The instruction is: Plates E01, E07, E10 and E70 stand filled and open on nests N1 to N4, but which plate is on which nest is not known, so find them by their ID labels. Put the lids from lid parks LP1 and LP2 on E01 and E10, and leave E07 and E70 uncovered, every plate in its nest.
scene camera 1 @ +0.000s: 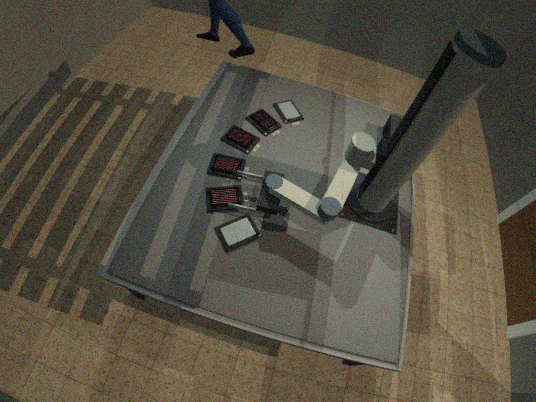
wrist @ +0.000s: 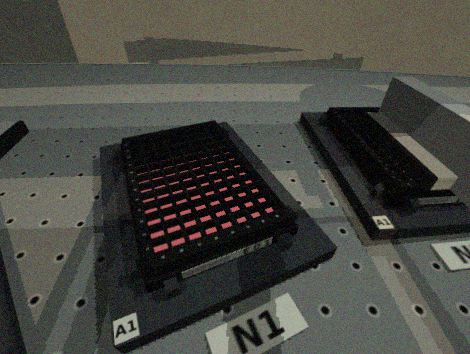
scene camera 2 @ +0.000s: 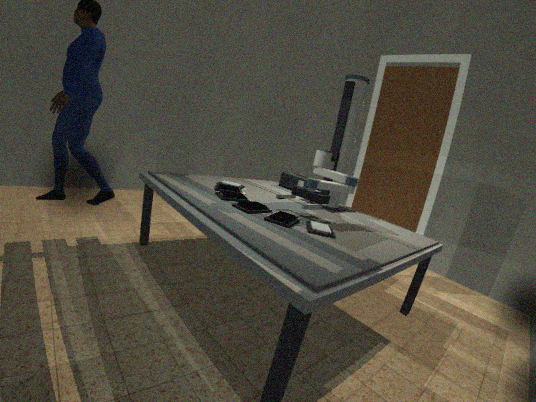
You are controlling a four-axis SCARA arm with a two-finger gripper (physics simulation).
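Pixels of known places: gripper, fingertip midpoint: (scene camera 1: 232, 187) (wrist: 199, 101) (scene camera 2: 289, 201); arm's base, link origin: (scene camera 1: 369, 201) (scene camera 2: 327, 207).
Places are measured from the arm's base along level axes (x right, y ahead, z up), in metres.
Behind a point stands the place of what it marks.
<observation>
An open plate with pink wells (wrist: 200, 200) @(x -0.230, y 0.639, z 0.038 m) (scene camera 1: 224, 196) @(x -0.242, y 0.664, z 0.039 m) (scene camera 2: 282, 218) @(x -0.279, y 0.712, z 0.039 m) sits in nest N1 (wrist: 175, 320) @(x -0.235, y 0.578, z 0.025 m); its front label faintly reads E01. A second open plate (wrist: 380, 150) @(x -0.096, y 0.697, z 0.039 m) (scene camera 1: 227, 164) @(x -0.070, y 0.712, z 0.035 m) (scene camera 2: 251, 206) @(x -0.101, y 0.750, z 0.037 m) sits in the neighbouring nest, partly behind a finger; its ID is not legible. Two more open plates (scene camera 1: 241, 138) @(x 0.108, y 0.703, z 0.037 m) (scene camera 1: 264, 121) @(x 0.267, y 0.629, z 0.039 m) sit farther along the arc, IDs too small to read. One pale lid (scene camera 1: 238, 231) @(x -0.378, y 0.552, z 0.031 m) (scene camera 2: 320, 228) @(x -0.398, y 0.583, z 0.031 m) lies on a park beside N1, another pale lid (scene camera 1: 288, 111) @(x 0.405, y 0.528, z 0.031 m) at the arc's far end. My gripper (scene camera 1: 235, 188) @(x -0.225, y 0.632, z 0.102 m) (wrist: 199, 101) @(x -0.225, y 0.632, z 0.102 m) is open and empty above the N1 side, fingers wide apart.
The arm (scene camera 1: 300, 195) @(x -0.235, y 0.355, z 0.214 m) reaches from its column (scene camera 1: 415, 125) @(x -0.051, y 0.055, z 0.566 m) across the perforated table (scene camera 1: 260, 295) @(x -0.604, y 0.386, z 0.013 m). A dark park edge (wrist: 7, 305) @(x -0.318, y 0.581, z 0.021 m) shows at the wrist view's lower left. A person in blue (scene camera 1: 227, 20) (scene camera 2: 82, 95) is beyond the table. A brown door (scene camera 2: 407, 140) is behind.
</observation>
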